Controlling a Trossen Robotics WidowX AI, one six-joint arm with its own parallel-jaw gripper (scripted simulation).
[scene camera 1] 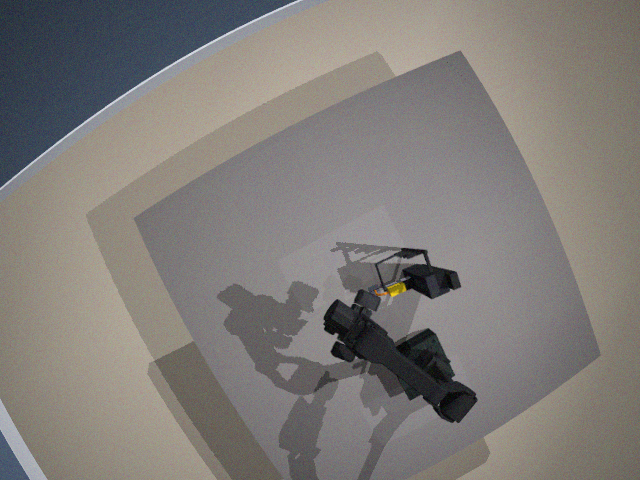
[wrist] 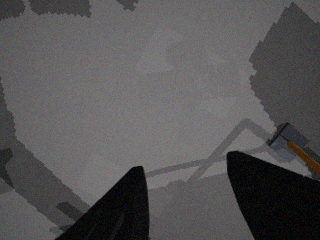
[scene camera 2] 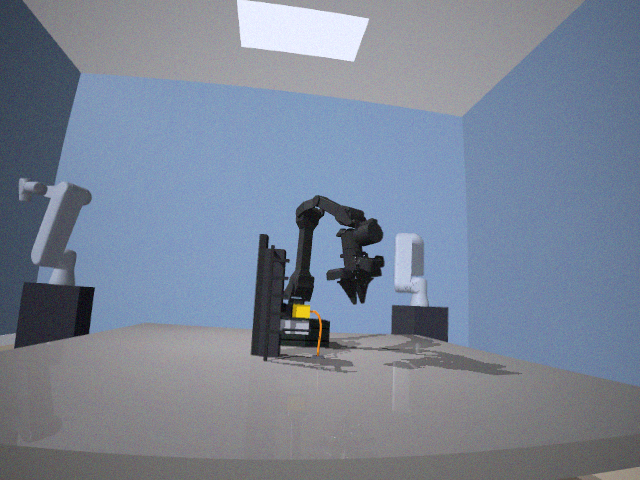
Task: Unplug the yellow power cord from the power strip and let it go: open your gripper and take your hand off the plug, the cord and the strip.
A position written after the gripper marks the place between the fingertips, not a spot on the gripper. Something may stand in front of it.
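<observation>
The gripper is visible in scene camera 1 [scene camera 1: 349,321], in scene camera 2 [scene camera 2: 358,304] and in the wrist view [wrist: 186,169].
</observation>
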